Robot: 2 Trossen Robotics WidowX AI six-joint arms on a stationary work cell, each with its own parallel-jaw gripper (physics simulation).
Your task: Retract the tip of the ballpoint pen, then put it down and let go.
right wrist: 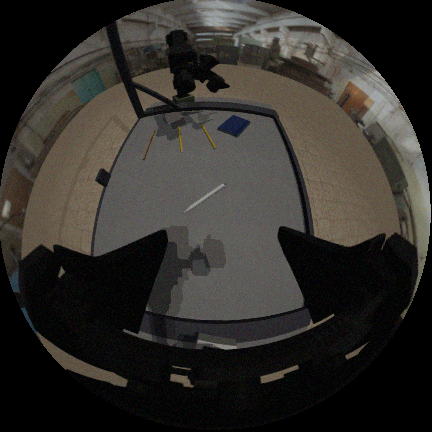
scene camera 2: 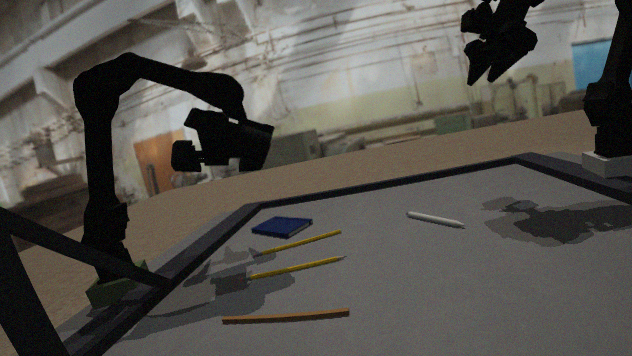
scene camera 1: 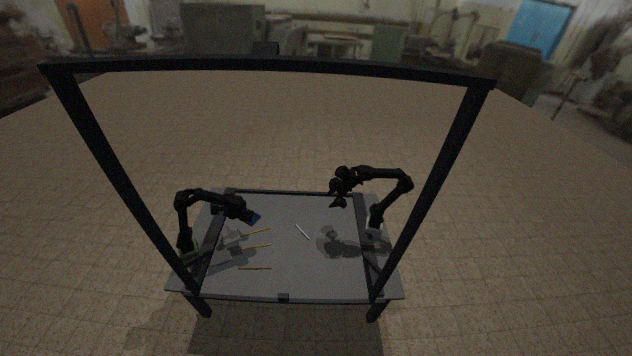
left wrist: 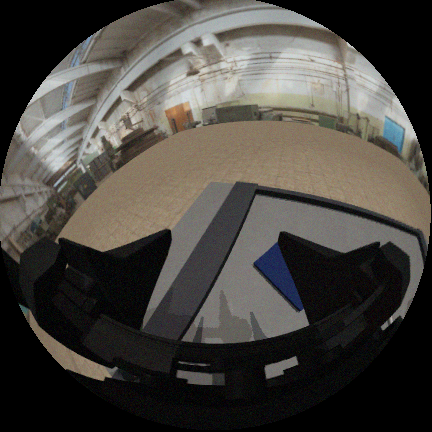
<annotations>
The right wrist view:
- my left gripper: 223, 81
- my right gripper: 223, 234
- raised dark rim: 184, 329
</annotations>
